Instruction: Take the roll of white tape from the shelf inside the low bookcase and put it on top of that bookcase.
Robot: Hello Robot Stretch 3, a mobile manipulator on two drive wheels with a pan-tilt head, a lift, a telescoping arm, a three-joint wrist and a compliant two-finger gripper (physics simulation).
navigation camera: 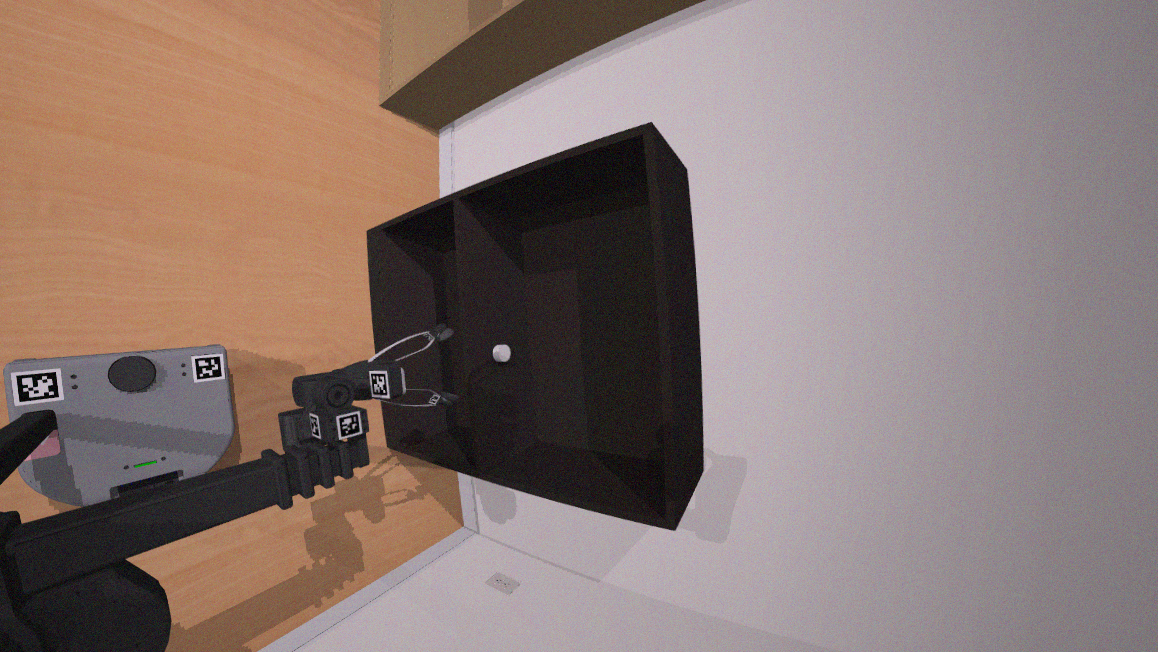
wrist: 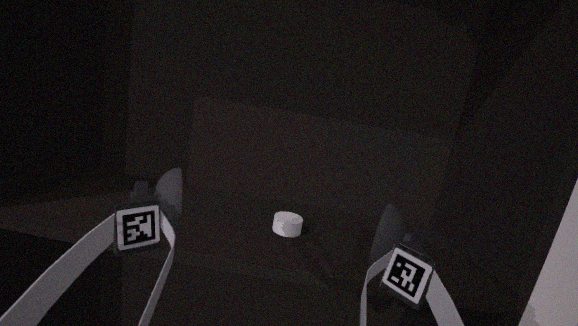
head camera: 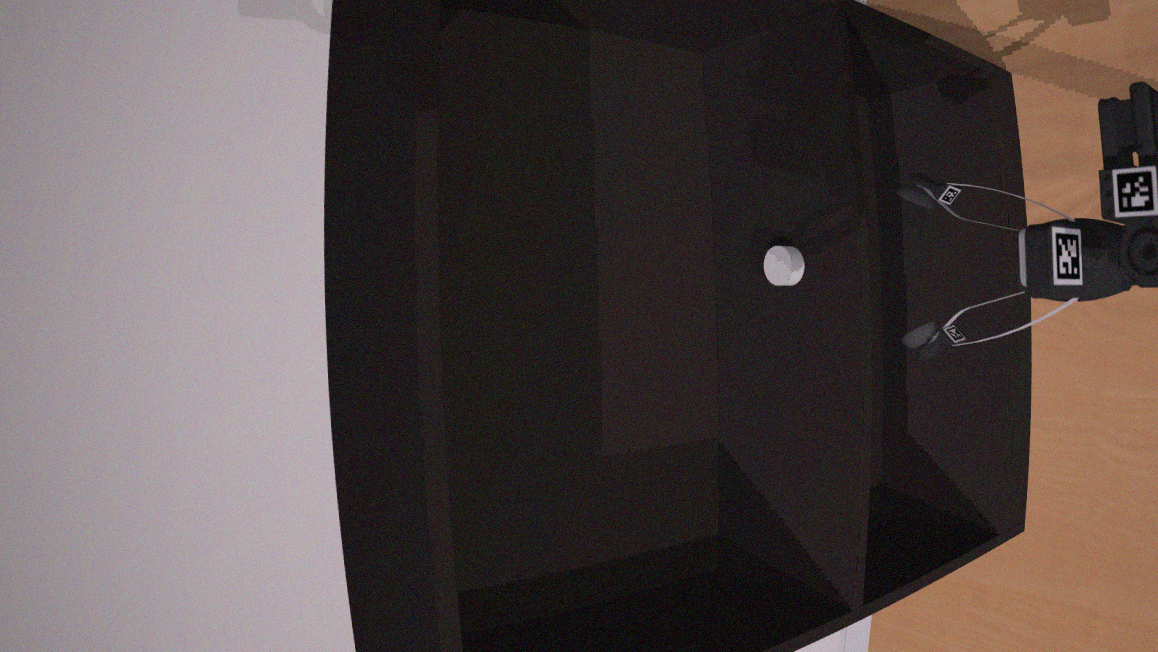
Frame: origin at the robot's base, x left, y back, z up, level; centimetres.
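Seen in the pictures: gripper, fingertip midpoint: [navigation camera: 454, 364] [head camera: 904, 266]; robot's base, link origin: [navigation camera: 133, 371].
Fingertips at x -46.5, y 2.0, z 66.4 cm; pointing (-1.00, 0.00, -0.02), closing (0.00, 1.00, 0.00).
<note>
Offsets run from my fingertips to a thing's middle. "spot": to the spot under its first point. Level surfaces: height alone.
The roll of white tape @(dx -28.1, dy +1.2, dz -13.5 cm) [head camera: 783, 265] [navigation camera: 501, 353] [wrist: 287, 224] lies flat on the middle shelf board inside the low dark bookcase @(spot: dx -25.3, dy -4.2, dz +39.7 cm) [head camera: 380, 323] [navigation camera: 684, 323]. My gripper [head camera: 921, 265] [navigation camera: 447, 365] [wrist: 280, 209] is open and empty, its two fingertips wide apart, at the front of the bookcase. In the wrist view the tape shows between the fingertips but farther off, apart from both of them. In the head view the fingertips stand short of the tape, on the side toward the robot. The top of the bookcase shows as a dark strip on its wall side.
The shelf board divides the bookcase into a larger upper and a smaller lower compartment, with side panels at both ends. A tan shelf unit [navigation camera: 518, 60] stands near one side of the bookcase. The robot's base [navigation camera: 162, 413] is on the wooden floor @(dz -66.3 cm) [navigation camera: 202, 202]. A pale wall [navigation camera: 891, 323] is behind.
</note>
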